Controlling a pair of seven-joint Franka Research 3 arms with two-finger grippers.
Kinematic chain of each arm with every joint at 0, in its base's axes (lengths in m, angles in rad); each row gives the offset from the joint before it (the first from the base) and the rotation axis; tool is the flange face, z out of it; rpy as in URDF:
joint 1: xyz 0 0 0.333 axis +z
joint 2: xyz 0 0 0 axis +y
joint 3: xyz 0 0 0.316 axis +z
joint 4: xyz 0.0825 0 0 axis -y
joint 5: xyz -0.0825 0 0.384 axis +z
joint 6: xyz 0 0 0 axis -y
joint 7: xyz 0.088 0 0 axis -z
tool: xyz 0 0 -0.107 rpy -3.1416 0 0
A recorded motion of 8 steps. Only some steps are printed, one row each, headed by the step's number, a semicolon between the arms.
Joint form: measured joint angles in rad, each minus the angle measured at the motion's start. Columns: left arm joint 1, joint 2, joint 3, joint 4, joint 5, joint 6, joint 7; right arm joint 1, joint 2, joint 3, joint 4, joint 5, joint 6, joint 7.
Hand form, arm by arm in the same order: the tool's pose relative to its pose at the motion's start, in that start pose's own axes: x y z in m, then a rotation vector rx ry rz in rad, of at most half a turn. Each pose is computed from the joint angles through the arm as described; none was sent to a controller.
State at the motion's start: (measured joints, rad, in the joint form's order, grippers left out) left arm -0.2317 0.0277 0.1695 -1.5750 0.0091 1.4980 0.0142; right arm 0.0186 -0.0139 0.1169 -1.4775 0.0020 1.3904 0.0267
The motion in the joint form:
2: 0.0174 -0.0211 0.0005 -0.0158 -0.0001 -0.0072 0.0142; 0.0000 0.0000 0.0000 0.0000 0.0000 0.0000 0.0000
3: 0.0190 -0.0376 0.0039 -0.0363 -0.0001 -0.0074 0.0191; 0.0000 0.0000 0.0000 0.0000 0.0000 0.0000 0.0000
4: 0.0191 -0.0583 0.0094 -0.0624 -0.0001 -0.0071 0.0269; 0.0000 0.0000 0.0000 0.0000 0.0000 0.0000 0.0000
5: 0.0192 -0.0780 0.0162 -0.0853 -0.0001 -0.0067 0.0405; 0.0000 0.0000 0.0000 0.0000 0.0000 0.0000 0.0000
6: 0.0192 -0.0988 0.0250 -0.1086 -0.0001 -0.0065 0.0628; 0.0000 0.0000 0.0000 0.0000 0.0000 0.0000 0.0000
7: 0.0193 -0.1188 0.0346 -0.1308 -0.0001 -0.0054 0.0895; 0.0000 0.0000 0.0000 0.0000 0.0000 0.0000 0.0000
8: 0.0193 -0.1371 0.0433 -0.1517 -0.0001 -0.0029 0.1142; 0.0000 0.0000 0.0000 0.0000 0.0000 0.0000 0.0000
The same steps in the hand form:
2: -0.0077 -0.0107 -0.0027 -0.0056 -0.0023 -0.0033; 0.0000 0.0000 0.0000 0.0000 0.0000 0.0000
3: -0.0131 -0.0140 -0.0014 -0.0091 -0.0067 -0.0030; 0.0000 0.0000 0.0000 0.0000 0.0000 0.0000
4: -0.0198 -0.0177 0.0004 -0.0136 -0.0120 -0.0002; 0.0000 0.0000 0.0000 0.0000 0.0000 0.0000
5: -0.0263 -0.0220 0.0014 -0.0184 -0.0149 0.0071; 0.0000 0.0000 0.0000 0.0000 0.0000 0.0000
6: -0.0332 -0.0273 0.0023 -0.0241 -0.0171 0.0215; 0.0000 0.0000 0.0000 0.0000 0.0000 0.0000
7: -0.0398 -0.0330 0.0032 -0.0302 -0.0180 0.0395; 0.0000 0.0000 0.0000 0.0000 0.0000 0.0000
8: -0.0458 -0.0381 0.0043 -0.0360 -0.0178 0.0565; 0.0000 0.0000 0.0000 0.0000 0.0000 0.0000

